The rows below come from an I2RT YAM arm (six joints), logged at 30 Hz.
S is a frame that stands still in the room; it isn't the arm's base.
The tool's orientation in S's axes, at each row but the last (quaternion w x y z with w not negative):
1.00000 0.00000 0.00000 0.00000
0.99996 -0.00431 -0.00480 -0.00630
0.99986 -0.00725 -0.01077 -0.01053
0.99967 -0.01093 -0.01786 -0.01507
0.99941 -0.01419 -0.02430 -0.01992
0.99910 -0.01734 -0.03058 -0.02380
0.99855 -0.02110 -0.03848 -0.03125
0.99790 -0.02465 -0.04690 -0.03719
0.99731 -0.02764 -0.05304 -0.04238
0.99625 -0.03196 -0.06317 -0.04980
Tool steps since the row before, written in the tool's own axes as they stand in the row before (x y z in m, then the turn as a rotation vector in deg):
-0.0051 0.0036 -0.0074 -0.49 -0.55 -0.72
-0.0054 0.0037 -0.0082 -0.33 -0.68 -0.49
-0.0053 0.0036 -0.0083 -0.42 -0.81 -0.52
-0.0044 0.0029 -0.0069 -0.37 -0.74 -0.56
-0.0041 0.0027 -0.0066 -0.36 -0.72 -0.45
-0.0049 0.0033 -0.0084 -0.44 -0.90 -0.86
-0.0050 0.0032 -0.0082 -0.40 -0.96 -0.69
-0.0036 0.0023 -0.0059 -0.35 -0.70 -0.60
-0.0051 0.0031 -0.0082 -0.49 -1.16 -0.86
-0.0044 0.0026 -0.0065 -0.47 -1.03 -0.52
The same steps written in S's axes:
-0.0051 0.0036 -0.0074 -0.49 -0.55 -0.72
-0.0053 0.0037 -0.0083 -0.33 -0.68 -0.49
-0.0050 0.0036 -0.0085 -0.43 -0.81 -0.52
-0.0041 0.0029 -0.0071 -0.37 -0.74 -0.56
-0.0037 0.0027 -0.0069 -0.37 -0.72 -0.45
-0.0042 0.0032 -0.0088 -0.43 -0.91 -0.86
-0.0042 0.0031 -0.0087 -0.41 -0.96 -0.68
-0.0029 0.0022 -0.0063 -0.35 -0.70 -0.60
-0.0039 0.0030 -0.0088 -0.50 -1.17 -0.85
-0.0033 0.0025 -0.0072 -0.51 -1.01 -0.52

